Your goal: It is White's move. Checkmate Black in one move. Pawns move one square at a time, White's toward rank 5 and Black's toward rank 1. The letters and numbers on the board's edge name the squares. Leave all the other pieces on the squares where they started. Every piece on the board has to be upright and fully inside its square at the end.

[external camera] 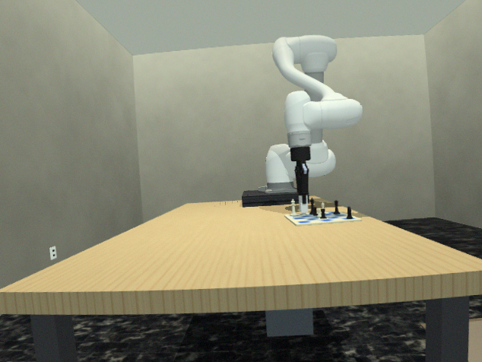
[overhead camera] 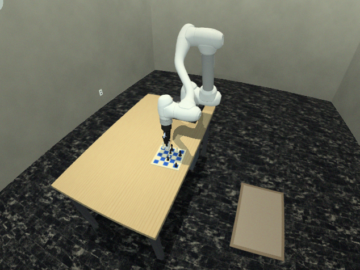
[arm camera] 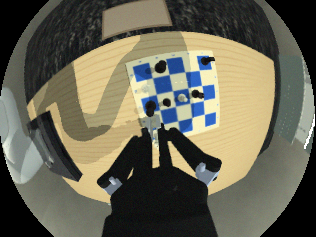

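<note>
The black piece is 3 cm to the left of my hand and 1 cm below it. Also, from my hand: chessboard: 7 cm ahead, 5 cm to the left, 5 cm below.
</note>
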